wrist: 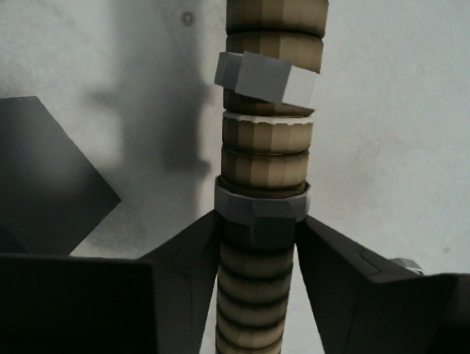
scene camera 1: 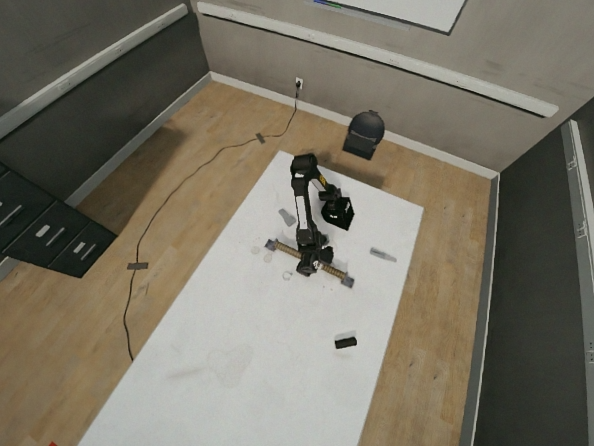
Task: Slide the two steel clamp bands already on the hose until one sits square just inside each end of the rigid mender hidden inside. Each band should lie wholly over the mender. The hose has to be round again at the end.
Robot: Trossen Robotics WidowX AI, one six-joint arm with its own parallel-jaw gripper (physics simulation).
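Note:
The tan ribbed hose (scene camera 1: 288, 250) (wrist: 267, 167) spans two grey end blocks. In the wrist view, one steel band (wrist: 235, 204) circles it right at the fingertips, nearly square. The other steel band (wrist: 265, 77) sits farther up, visibly tilted. A thin white line (wrist: 267, 119) crosses the hose between them. My gripper (wrist: 258, 222) is shut on the hose, its fingertips against the near edge of the nearer band. In the scene view the arm covers the middle of the hose and the bands cannot be made out. The mender is hidden inside.
Grey end blocks (scene camera 1: 270, 244) (scene camera 1: 348, 281) stand at the hose ends on the white mat (scene camera 1: 225, 320). Grey pieces (scene camera 1: 286, 217) (scene camera 1: 383, 254) lie left and right of the arm. A black block (scene camera 1: 345, 342) lies nearer the front. A dark rounded object (scene camera 1: 366, 131) stands behind the mat.

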